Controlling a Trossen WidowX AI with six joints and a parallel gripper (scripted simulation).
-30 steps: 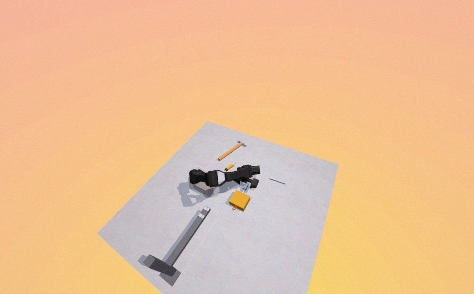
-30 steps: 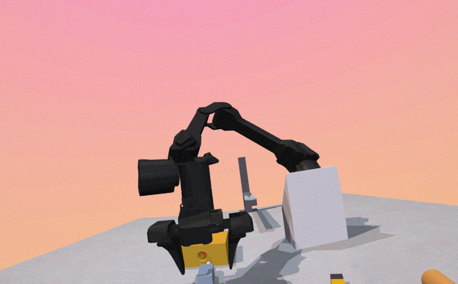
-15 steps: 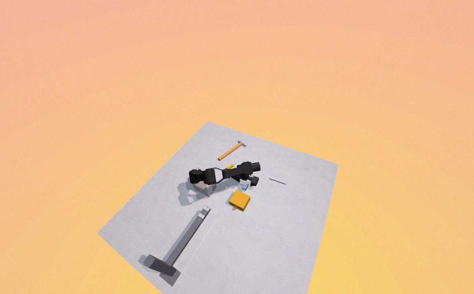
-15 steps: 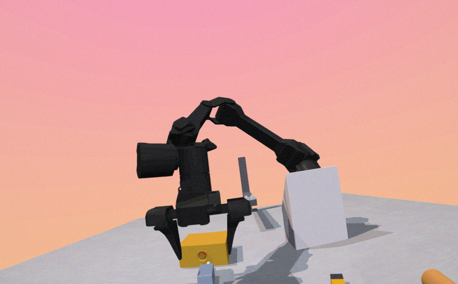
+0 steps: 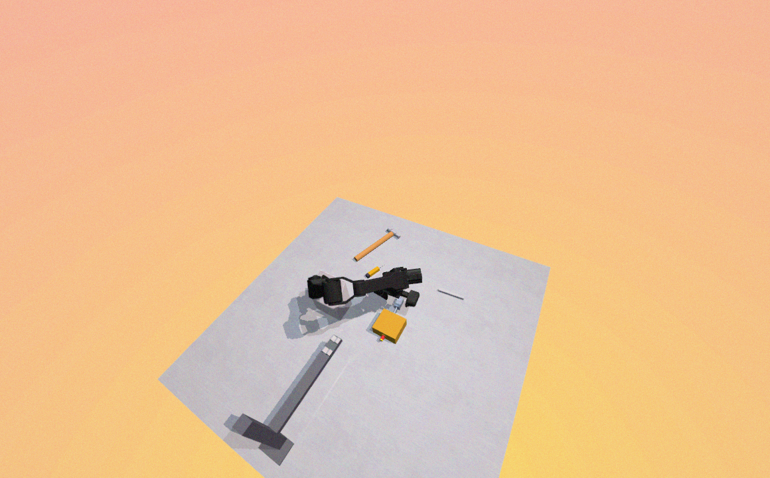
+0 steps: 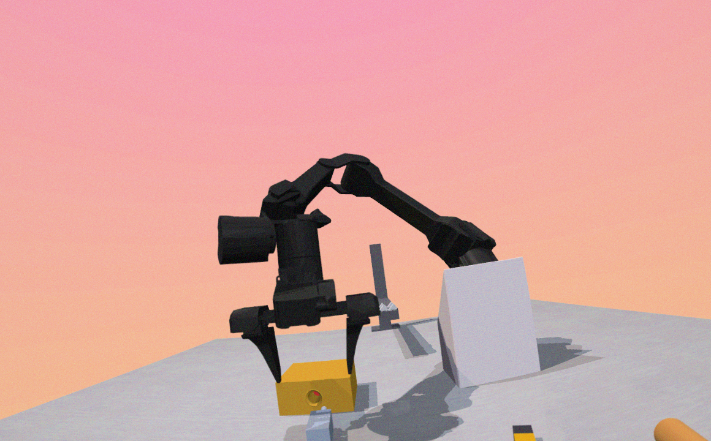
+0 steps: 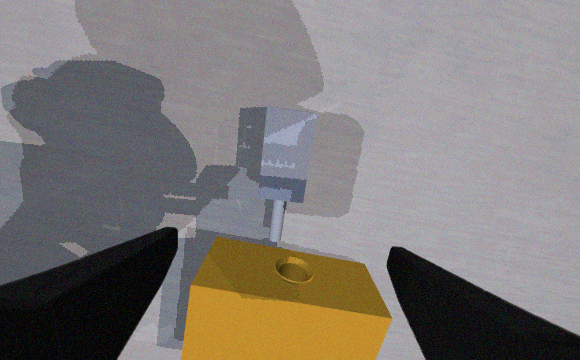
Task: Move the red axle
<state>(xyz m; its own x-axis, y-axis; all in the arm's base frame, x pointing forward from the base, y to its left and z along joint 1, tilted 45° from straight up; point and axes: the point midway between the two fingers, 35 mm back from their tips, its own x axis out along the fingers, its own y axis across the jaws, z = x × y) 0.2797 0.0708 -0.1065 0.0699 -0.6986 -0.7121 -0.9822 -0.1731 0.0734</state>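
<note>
Right now the blue-grey block is 50 mm below my gripper tip and 10 mm to the left of it. Round my gripper tip: thin grey rod 200 mm to the left, 170 mm ahead, 60 mm below; yellow beam 90 mm to the right, 40 mm below, 20 mm ahead; yellow-handled tool 210 mm behind, 120 mm to the left, 60 mm below.
</note>
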